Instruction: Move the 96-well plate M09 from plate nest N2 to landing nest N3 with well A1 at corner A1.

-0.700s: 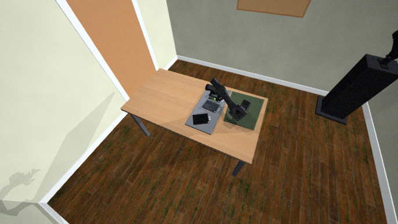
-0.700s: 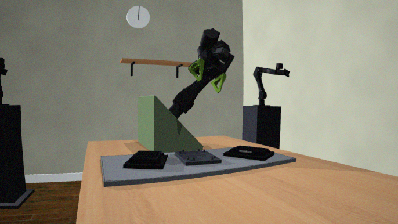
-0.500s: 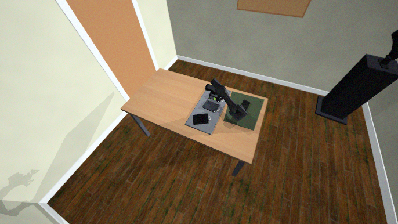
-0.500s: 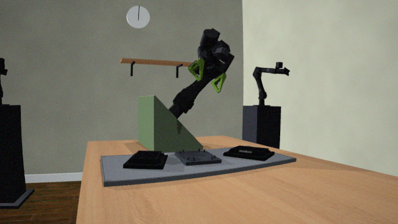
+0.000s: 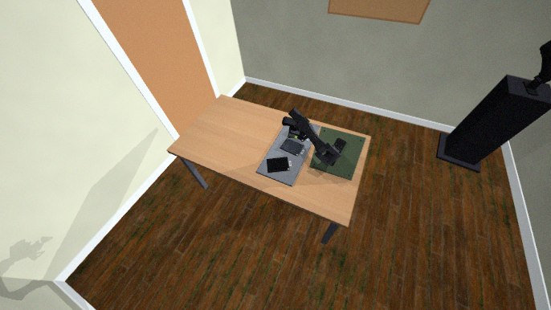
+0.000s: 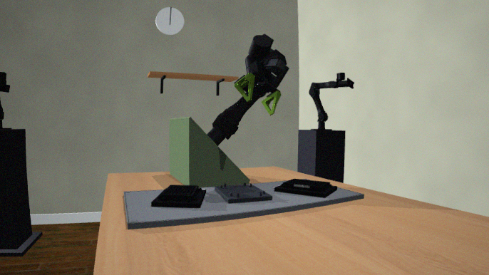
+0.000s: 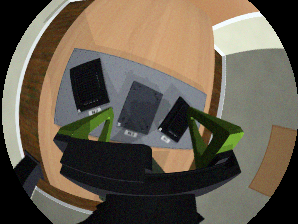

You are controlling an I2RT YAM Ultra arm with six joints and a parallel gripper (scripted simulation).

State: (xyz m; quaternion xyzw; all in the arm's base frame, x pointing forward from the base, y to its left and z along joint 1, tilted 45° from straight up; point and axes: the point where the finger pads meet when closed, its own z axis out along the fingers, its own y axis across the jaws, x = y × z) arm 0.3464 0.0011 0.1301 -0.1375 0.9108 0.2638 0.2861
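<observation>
Now: hand 250 mm above the dark nest, 150 mm to the right of it and 20 mm short of it. From my hand the other things lie so: grey nest (250 mm below, 60 mm to the right, 10 mm ahead).
</observation>
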